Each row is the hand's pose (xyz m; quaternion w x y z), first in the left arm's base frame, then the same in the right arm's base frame.
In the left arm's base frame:
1: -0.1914 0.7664 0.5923 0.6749 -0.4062 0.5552 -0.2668
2: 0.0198 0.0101 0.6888 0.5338 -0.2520 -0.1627 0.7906
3: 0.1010 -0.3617 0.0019 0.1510 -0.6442 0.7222 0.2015
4: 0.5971 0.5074 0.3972 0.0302 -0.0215 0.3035 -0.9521
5: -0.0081 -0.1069 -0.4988 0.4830 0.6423 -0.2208 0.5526
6: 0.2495 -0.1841 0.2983 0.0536 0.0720 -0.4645 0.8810
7: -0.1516 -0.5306 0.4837 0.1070 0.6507 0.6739 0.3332
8: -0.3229 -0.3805 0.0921 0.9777 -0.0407 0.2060 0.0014
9: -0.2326 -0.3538 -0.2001 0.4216 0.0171 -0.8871 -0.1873
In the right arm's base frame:
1: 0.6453 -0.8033 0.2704 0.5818 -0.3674 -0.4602 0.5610
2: 0.7524 -0.2477 0.8233 0.6636 0.0327 0.5596 -0.4954
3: 0.6467 0.4757 0.5366 0.1706 -0.7912 -0.5792 0.0969
4: -0.0180 -0.3691 0.5839 0.9818 0.0147 0.1809 -0.0551
5: 0.5308 0.5721 -0.0155 0.6267 -0.2075 -0.3173 -0.6808
6: 0.5209 0.1766 0.7269 0.9631 -0.1778 0.1694 -0.1099
7: 1.0524 0.2724 0.8809 0.2014 0.6178 -0.6020 -0.4641
8: 1.0569 0.3735 0.4393 0.2030 -0.0234 -0.3106 0.9283
9: 0.8948 0.5463 0.2441 0.0451 -0.9550 0.2020 -0.2124

